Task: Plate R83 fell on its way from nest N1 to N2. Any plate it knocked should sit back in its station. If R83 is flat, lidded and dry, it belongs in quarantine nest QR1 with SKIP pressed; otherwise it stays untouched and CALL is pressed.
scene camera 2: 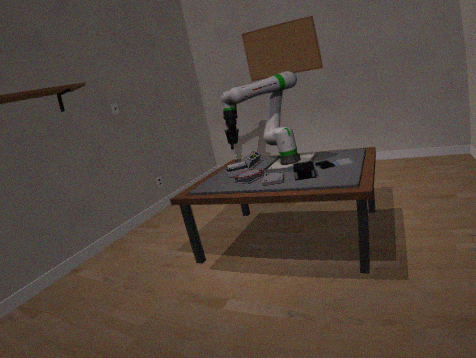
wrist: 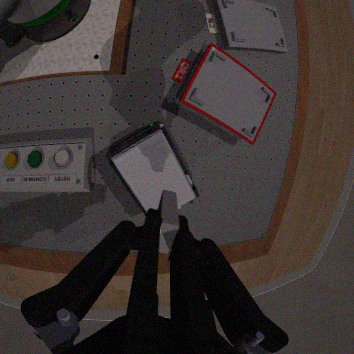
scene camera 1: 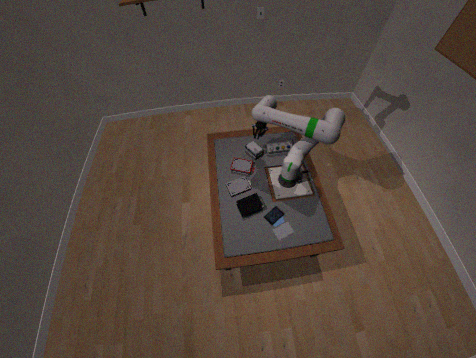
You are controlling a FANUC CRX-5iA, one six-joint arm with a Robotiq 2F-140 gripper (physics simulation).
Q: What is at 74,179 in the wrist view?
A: A button box.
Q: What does my gripper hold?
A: Nothing.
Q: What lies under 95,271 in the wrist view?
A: My gripper.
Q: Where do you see a station labelled N2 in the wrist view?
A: At 245,32
